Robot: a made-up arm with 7 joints.
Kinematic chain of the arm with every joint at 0, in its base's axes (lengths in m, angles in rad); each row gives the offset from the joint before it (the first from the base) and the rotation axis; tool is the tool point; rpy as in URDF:
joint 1: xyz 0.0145 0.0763 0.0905 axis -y
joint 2: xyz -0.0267 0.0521 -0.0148 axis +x
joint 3: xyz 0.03 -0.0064 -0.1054 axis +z
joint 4: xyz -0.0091 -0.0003 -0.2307 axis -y
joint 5: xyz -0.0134 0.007 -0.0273 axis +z
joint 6: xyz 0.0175 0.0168 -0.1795 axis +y
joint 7: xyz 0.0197 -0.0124 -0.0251 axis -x
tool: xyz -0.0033 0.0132 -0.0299 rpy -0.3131 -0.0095 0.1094
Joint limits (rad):
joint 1: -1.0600..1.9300
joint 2: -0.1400..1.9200
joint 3: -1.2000..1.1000
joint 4: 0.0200..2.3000
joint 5: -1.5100..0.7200
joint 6: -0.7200..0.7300
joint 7: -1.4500..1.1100
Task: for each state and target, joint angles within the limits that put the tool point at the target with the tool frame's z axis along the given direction. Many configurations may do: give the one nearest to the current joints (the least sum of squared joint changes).
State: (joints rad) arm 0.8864 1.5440 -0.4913 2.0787 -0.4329 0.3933 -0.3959
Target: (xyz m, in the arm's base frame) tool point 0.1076 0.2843 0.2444 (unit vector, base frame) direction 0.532 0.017 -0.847
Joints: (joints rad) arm 1.4054 0.9114 0.2416 2.3000 -0.7278 0.4571 -0.3821
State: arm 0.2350 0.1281 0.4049 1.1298 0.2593 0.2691 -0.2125
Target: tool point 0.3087 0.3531 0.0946 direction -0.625 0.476 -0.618
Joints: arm 0.6562 0.6553 0.2507 1.7929 0.3501 0.0417 0.2782
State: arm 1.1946 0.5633 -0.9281 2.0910 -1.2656 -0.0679 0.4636
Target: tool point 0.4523 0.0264 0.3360 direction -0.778 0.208 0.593
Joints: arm 1.9246 0.2570 -1.1239 1.1195 -0.5007 -0.0297 1.1100
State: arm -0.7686 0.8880 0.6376 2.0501 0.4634 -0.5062 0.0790
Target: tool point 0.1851 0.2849 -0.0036 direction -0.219 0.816 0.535
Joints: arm -1.0600 1.6973 0.3496 2.1896 0.4142 -0.2213 -0.0145
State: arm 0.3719 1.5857 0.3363 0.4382 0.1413 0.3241 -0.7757
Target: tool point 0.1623 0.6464 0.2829 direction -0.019 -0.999 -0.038
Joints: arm -0.2474 1.9200 0.2496 0.5479 0.3504 0.7155 -0.2222
